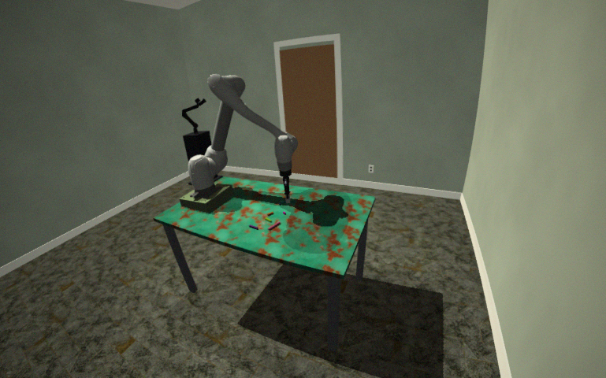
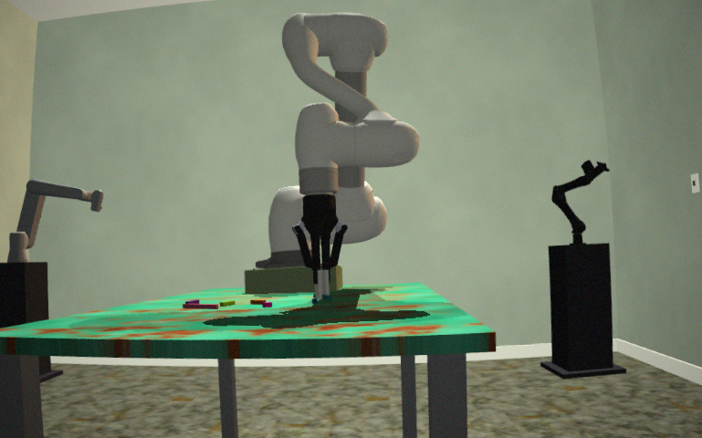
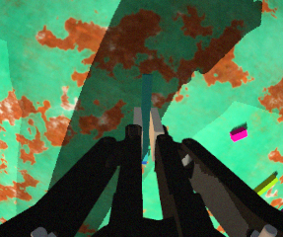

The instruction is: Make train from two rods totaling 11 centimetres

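Right now the turquoise rod is 30 mm below my hand. From my hand the other things lie so: small blue rod (50 mm behind, 20 mm to the right, 40 mm below); then orange rod (50 mm behind, 160 mm to the right, 40 mm below); then magenta rod (30 mm ahead, 120 mm to the right, 40 mm below).
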